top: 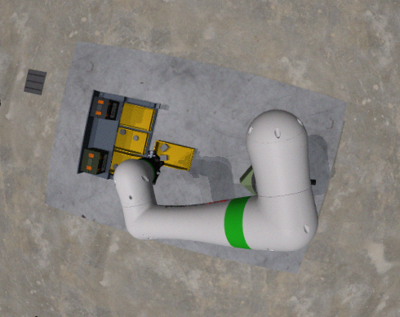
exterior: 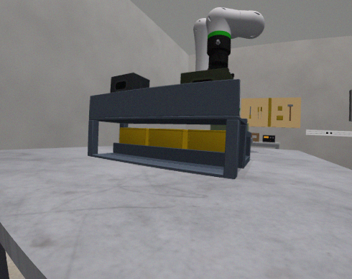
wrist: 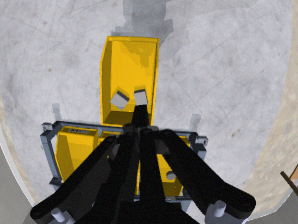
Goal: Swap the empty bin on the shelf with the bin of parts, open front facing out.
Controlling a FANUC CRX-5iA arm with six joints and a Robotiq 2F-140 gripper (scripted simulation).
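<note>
The grey part is 2 cm ahead of my hand, 6 cm to the right of it and 16 cm below it. Also, from my hand: dark shelf (21 cm ahead, 8 cm to the right, 11 cm below); black box (26 cm ahead, 21 cm to the right, 1 cm below).
</note>
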